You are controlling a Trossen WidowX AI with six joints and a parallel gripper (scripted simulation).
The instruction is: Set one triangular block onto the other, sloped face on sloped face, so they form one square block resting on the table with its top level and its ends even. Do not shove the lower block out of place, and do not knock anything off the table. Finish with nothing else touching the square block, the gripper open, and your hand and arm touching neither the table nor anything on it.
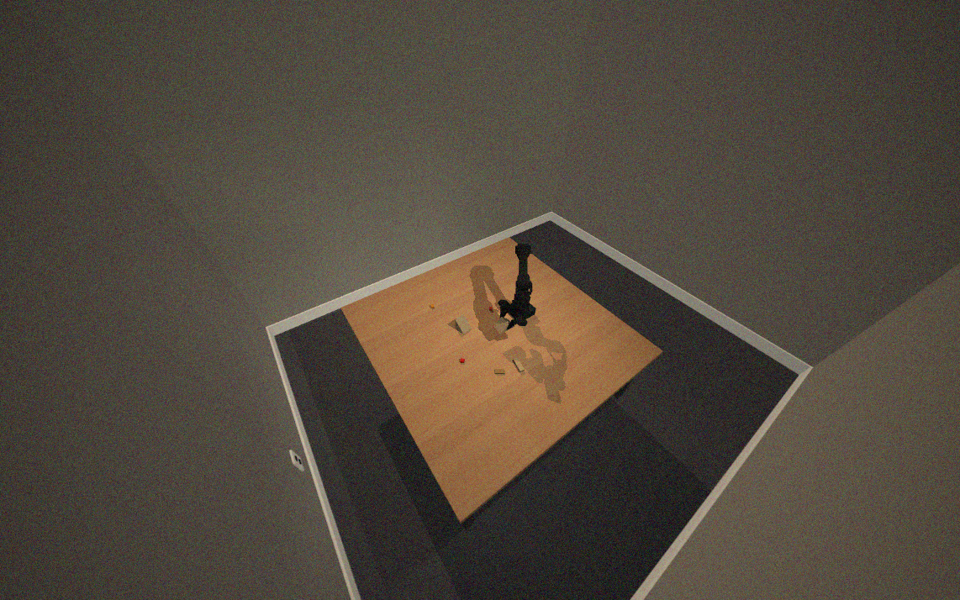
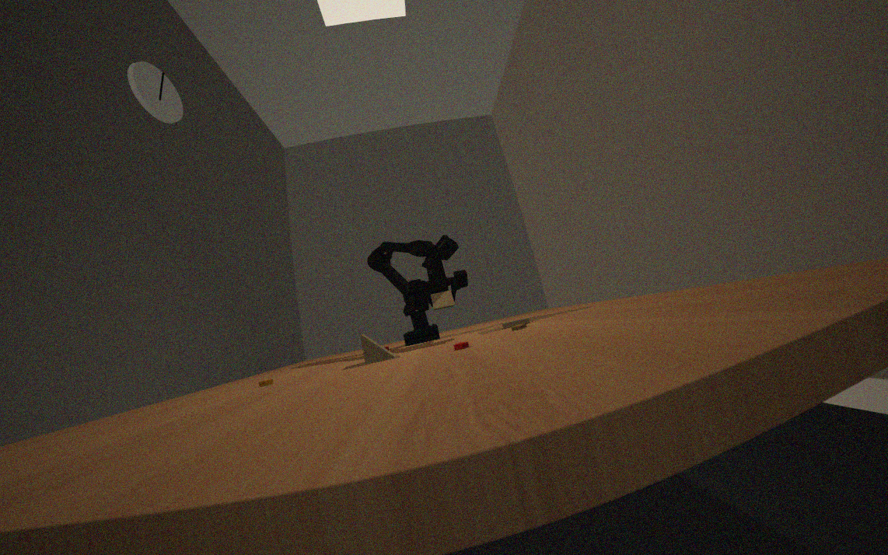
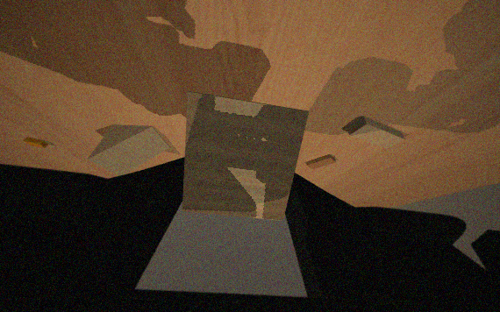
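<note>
Now: the pale wooden block 10 mm above my gripper tip. Also, from my gripper tip: red cube 210 mm to the right, 100 mm below, 70 mm behind; then yellow piece 420 mm to the right, 200 mm ahead, 100 mm below; then small tan bar 160 mm to the left, 140 mm ahead, 100 mm below.
</note>
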